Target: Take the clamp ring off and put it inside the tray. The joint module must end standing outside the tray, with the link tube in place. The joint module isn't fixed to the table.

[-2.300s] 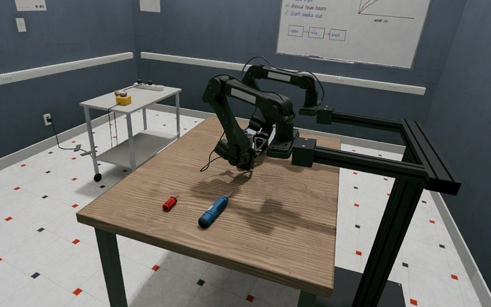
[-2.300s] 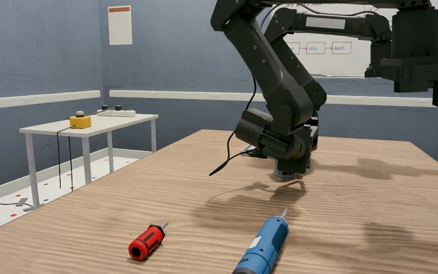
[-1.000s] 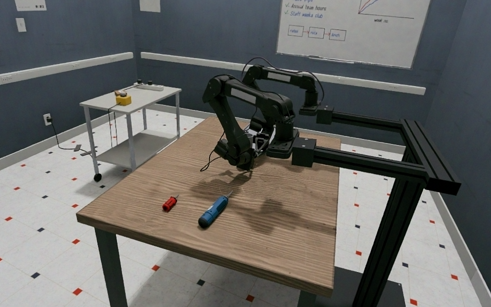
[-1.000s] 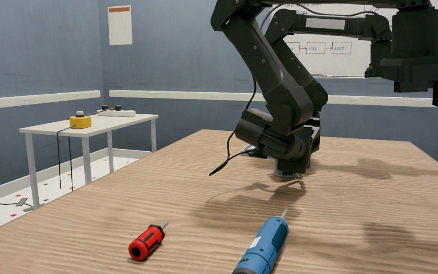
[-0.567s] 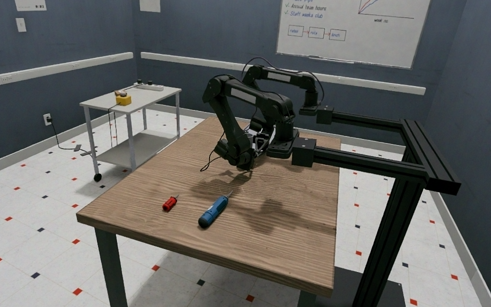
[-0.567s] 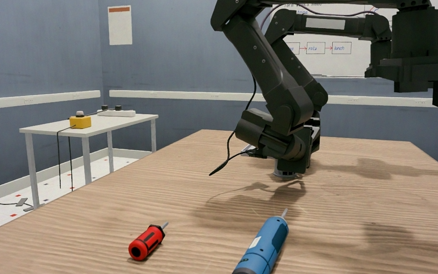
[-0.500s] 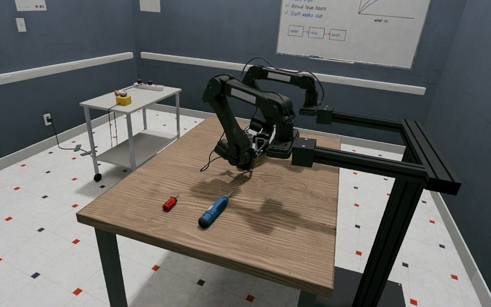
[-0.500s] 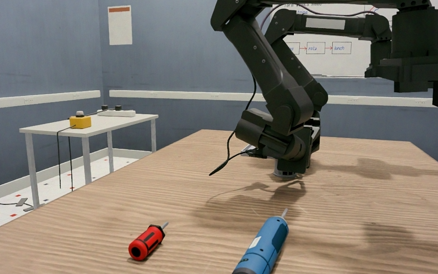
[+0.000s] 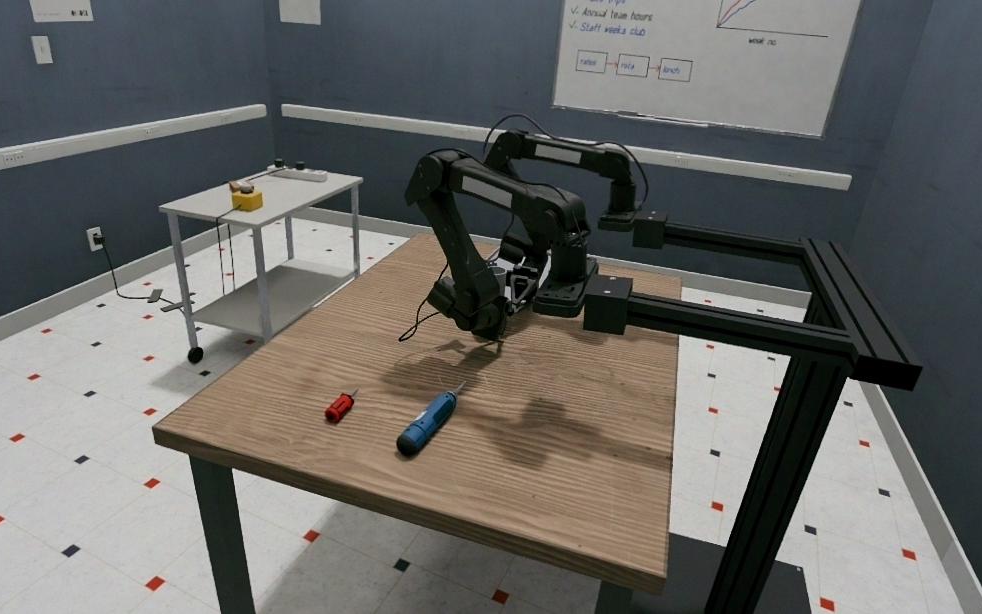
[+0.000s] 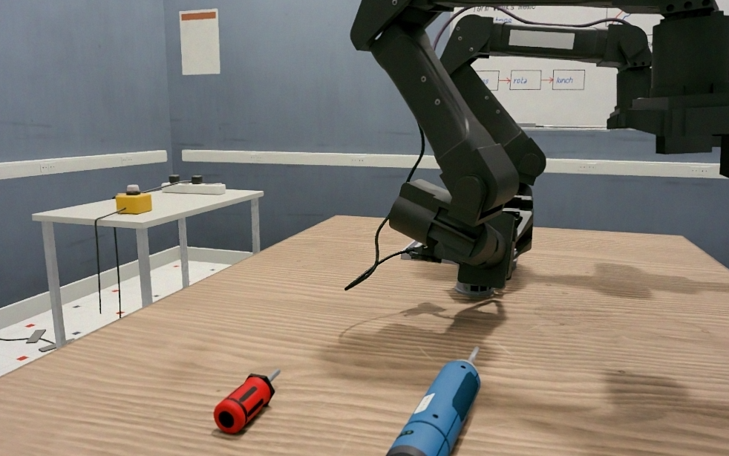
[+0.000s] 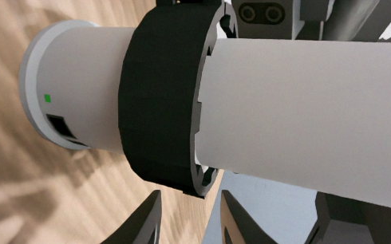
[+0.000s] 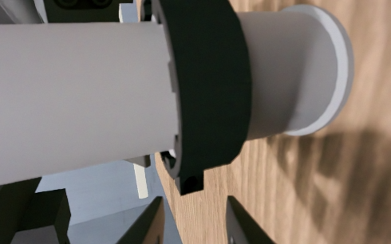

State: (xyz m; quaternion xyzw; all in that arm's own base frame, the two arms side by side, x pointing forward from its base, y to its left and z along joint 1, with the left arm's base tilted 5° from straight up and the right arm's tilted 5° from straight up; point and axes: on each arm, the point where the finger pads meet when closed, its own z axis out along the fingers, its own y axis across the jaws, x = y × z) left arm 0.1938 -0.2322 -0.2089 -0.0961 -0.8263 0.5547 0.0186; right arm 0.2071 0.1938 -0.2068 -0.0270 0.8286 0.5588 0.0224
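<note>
Right now my right hand is 5 cm short of the dark clamp ring and 3 cm to the right of it. From my right hand the other things lie so: small screw 10 cm ahead, 14 cm to the right, 6 cm below; grey link tube 5 cm ahead, 2 cm to the left, 4 cm above; grey joint module 5 cm ahead, 3 cm to the left, 4 cm below.
Right now my left hand is 40 mm short of the dark clamp ring and 20 mm to the left of it. The rest, counted from my left hand: small screw: 90 mm ahead, 200 mm to the right, 60 mm below; then grey link tube: 40 mm ahead, 30 mm to the right, 40 mm above; then grey joint module: 40 mm ahead, 30 mm to the right, 40 mm below.
</note>
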